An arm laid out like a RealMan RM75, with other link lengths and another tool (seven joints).
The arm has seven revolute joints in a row. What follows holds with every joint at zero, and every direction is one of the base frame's. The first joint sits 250.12 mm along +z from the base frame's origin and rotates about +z. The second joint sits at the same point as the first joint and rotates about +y. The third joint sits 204.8 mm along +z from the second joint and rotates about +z. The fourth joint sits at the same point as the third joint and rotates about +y. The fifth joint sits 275.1 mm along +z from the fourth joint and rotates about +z. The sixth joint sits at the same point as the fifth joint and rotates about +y. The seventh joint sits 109.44 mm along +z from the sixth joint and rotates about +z. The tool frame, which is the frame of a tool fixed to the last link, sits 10 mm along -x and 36 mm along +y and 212 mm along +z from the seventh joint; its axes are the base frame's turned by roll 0, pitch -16.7 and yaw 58.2 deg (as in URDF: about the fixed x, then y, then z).
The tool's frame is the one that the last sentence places.
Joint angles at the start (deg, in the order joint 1, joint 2, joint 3, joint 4, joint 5, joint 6, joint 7): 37.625 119.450 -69.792 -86.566 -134.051 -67.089 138.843
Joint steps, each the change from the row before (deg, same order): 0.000 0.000 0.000 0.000 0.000 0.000 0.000; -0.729 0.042 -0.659 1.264 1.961 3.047 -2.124; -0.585 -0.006 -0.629 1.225 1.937 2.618 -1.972; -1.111 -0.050 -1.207 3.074 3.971 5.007 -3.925; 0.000 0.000 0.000 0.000 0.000 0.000 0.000; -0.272 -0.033 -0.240 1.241 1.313 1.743 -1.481; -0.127 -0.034 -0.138 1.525 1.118 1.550 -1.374
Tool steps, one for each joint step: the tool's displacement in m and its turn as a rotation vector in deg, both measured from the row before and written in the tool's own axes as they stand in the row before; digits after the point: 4 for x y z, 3 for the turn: 0.0000 0.0000 0.0000 0.000 0.000 0.000; -0.0020 0.0011 0.0059 -1.535 -1.188 0.121; -0.0011 0.0008 0.0050 -1.330 -0.964 0.163; -0.0003 -0.0045 0.0102 -1.815 -1.723 0.812; 0.0000 0.0000 0.0000 0.000 0.000 0.000; -0.0013 -0.0035 0.0037 -0.401 -0.767 0.256; -0.0002 -0.0058 0.0038 -0.051 -0.573 0.320
